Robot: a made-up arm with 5 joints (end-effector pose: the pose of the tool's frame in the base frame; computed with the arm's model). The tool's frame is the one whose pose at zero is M. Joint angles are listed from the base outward.
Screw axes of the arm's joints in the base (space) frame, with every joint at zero. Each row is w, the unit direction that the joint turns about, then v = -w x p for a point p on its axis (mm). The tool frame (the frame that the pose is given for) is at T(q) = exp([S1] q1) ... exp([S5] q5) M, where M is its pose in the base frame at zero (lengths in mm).
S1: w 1 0 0 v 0 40 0
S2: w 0 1 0 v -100 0 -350
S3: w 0 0 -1 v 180 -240 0
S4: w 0 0 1 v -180 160 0
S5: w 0 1 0 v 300 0 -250
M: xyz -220 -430 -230 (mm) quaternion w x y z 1 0 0 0
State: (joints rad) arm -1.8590 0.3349 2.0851 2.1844 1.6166
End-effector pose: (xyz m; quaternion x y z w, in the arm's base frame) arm -0.4224 -0.2158 0.6260 -0.4664 0.5267 -0.6390 0.3111
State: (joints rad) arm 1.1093 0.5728 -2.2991 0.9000 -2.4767
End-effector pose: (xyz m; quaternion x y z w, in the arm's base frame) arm -0.4194 0.4329 -0.0208 -0.8400 0.0043 -0.0514 0.5400
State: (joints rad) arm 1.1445 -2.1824 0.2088 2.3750 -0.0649
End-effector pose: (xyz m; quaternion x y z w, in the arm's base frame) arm -0.3290 -0.5933 0.1888 -0.5377 -0.5896 0.1351 0.5874
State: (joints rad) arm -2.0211 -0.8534 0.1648 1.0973 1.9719
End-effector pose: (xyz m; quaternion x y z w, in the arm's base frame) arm 0.2344 0.1960 0.3585 -0.8773 0.3118 -0.3638 0.0263
